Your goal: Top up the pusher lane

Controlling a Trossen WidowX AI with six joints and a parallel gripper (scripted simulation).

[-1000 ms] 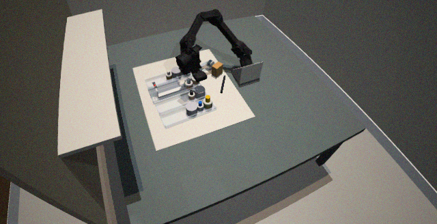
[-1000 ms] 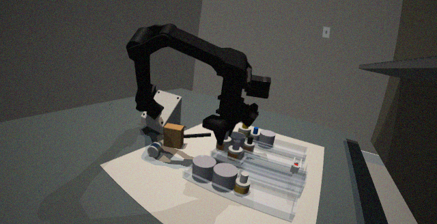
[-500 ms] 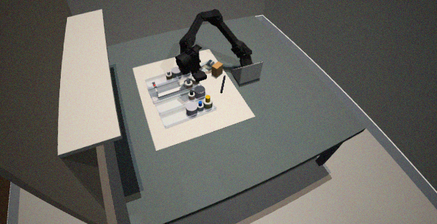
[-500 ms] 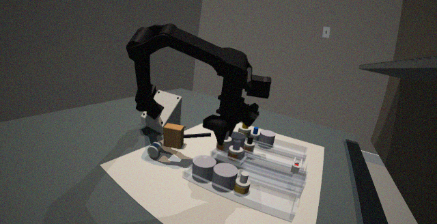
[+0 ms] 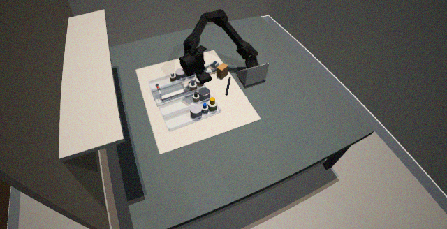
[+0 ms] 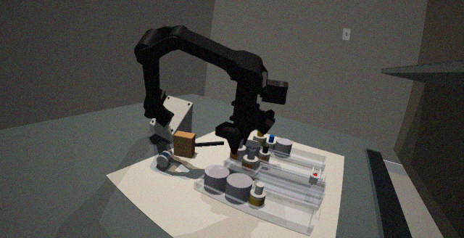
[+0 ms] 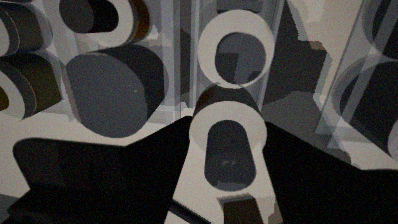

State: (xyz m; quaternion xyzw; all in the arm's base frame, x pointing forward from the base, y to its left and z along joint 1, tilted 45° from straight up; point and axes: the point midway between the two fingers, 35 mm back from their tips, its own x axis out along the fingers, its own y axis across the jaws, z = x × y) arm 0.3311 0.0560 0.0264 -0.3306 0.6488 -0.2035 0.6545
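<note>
My gripper tip is 16 cm past the brown box, 7 cm to the left of it and 2 cm above it. The rest, counted from my gripper tip: clear lane rack: 15 cm ahead, 4 cm below; then shelf: 50 cm ahead, 6 cm to the left, 31 cm above; then black stick: 16 cm behind, 3 cm to the left, 5 cm below.
</note>
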